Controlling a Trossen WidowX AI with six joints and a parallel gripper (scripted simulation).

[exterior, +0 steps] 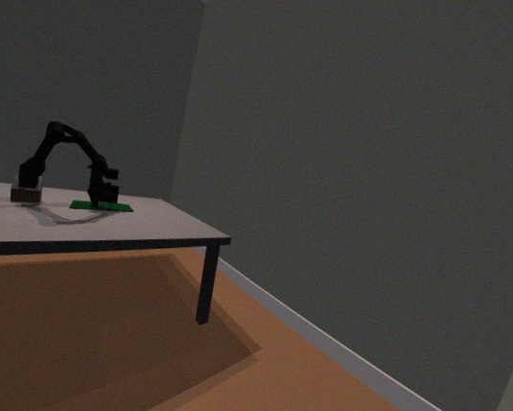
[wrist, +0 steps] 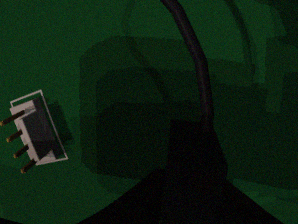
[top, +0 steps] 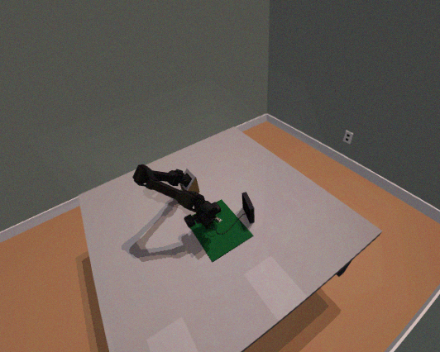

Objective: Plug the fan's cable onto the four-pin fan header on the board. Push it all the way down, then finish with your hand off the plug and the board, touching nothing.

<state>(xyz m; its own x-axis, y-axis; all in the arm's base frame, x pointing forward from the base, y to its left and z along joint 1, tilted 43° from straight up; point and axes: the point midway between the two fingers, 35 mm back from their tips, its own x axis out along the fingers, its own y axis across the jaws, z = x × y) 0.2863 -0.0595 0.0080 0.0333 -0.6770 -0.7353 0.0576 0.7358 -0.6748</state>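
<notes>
Right now the white fan header is 7 cm to the left of my gripper tip, 2 cm below it and 1 cm ahead of it. Also, from my gripper tip: black fan plug 1 cm ahead, 1 cm above; black fan 22 cm to the left, 8 cm ahead, 4 cm above; green board 5 cm ahead, 4 cm to the left, 3 cm below.
</notes>
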